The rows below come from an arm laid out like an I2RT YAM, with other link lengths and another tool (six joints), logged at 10 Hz.
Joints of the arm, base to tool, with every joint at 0 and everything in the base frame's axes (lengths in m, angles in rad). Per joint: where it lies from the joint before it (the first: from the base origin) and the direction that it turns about. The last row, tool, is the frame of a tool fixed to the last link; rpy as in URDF.
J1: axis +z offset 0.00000 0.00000 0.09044
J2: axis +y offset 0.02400 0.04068 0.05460
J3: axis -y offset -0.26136 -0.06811 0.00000
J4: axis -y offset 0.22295 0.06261 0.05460
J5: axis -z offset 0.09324 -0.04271 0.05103
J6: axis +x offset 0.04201 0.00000 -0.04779
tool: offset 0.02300 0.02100 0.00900 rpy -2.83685 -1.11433 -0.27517
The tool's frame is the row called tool.
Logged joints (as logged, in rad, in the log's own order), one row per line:
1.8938 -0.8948 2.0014 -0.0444 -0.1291 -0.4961
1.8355 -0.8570 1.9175 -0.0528 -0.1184 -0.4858
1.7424 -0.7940 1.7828 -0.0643 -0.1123 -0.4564
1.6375 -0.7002 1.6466 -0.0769 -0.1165 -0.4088
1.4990 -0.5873 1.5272 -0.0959 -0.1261 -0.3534
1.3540 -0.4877 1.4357 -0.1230 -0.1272 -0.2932
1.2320 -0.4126 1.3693 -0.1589 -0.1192 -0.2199
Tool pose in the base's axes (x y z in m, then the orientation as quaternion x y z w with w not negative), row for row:
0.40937 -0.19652 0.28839 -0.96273 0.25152 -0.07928 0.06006
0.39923 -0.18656 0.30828 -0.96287 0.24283 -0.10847 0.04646
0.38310 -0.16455 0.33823 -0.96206 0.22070 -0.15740 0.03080
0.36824 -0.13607 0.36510 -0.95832 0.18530 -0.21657 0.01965
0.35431 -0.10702 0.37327 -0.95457 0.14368 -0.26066 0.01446
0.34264 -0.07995 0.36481 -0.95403 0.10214 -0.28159 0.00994
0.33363 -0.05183 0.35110 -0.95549 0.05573 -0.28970 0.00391
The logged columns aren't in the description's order. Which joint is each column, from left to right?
Columns, left to right: J3, J4, J2, J6, J5, J1.
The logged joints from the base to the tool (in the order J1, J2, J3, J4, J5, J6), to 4 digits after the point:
-0.4961 2.0014 1.8938 -0.8948 -0.1291 -0.0444
-0.4858 1.9175 1.8355 -0.8570 -0.1184 -0.0528
-0.4564 1.7828 1.7424 -0.7940 -0.1123 -0.0643
-0.4088 1.6466 1.6375 -0.7002 -0.1165 -0.0769
-0.3534 1.5272 1.4990 -0.5873 -0.1261 -0.0959
-0.2932 1.4357 1.3540 -0.4877 -0.1272 -0.1230
-0.2199 1.3693 1.2320 -0.4126 -0.1192 -0.1589

